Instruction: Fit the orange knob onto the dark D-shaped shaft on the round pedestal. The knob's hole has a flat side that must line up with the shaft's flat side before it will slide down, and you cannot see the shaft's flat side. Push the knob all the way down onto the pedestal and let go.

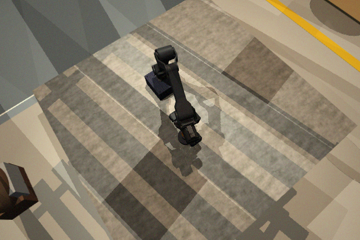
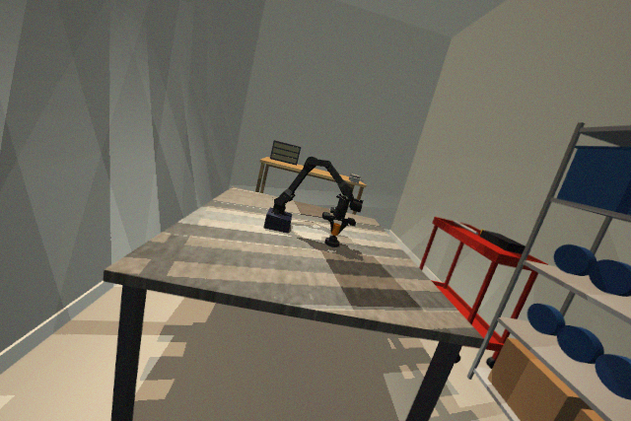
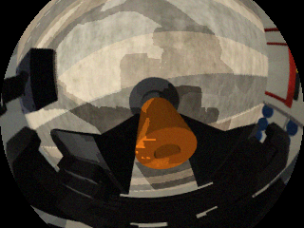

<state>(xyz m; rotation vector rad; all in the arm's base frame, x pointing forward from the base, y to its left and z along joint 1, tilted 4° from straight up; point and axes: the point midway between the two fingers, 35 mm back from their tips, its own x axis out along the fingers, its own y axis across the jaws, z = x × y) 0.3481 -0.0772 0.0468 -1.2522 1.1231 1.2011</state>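
Right now the orange knob is 20 mm above my gripper tip. From my gripper tip the other things lie so: round pedestal (40 mm below).
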